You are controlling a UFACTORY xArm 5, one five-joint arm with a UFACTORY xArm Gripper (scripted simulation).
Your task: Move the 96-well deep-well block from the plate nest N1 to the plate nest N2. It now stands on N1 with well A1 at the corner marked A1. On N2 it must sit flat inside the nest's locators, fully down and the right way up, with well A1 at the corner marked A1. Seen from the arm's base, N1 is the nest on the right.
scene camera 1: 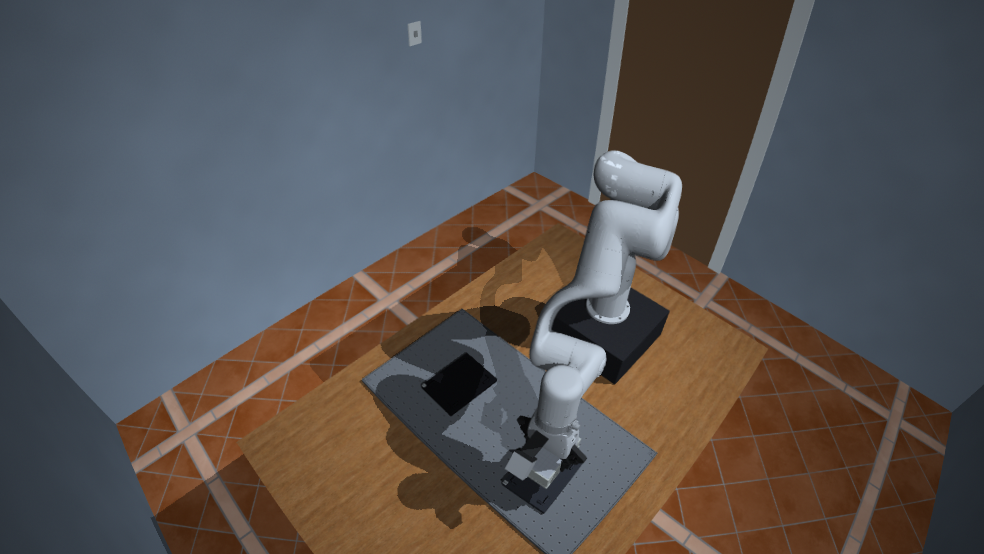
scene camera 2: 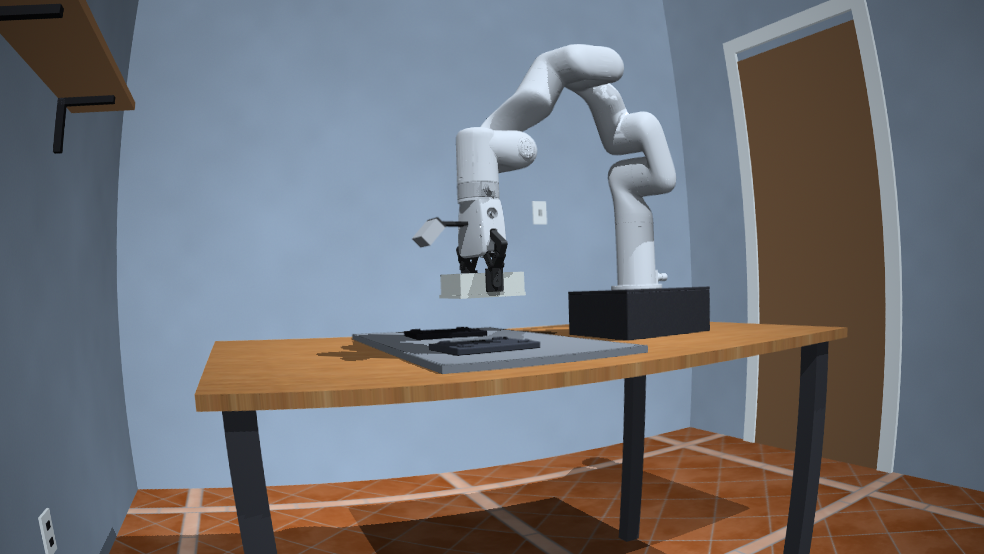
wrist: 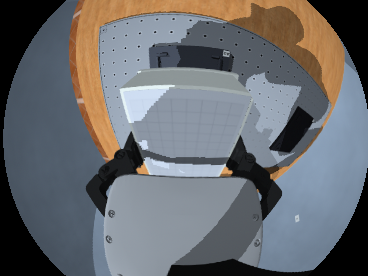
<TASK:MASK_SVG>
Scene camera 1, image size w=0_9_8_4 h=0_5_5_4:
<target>white 96-well deep-well block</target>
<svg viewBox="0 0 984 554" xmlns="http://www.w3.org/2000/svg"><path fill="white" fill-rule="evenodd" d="M542 447L535 456L537 461L528 477L547 489L560 473L563 460Z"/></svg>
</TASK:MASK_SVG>
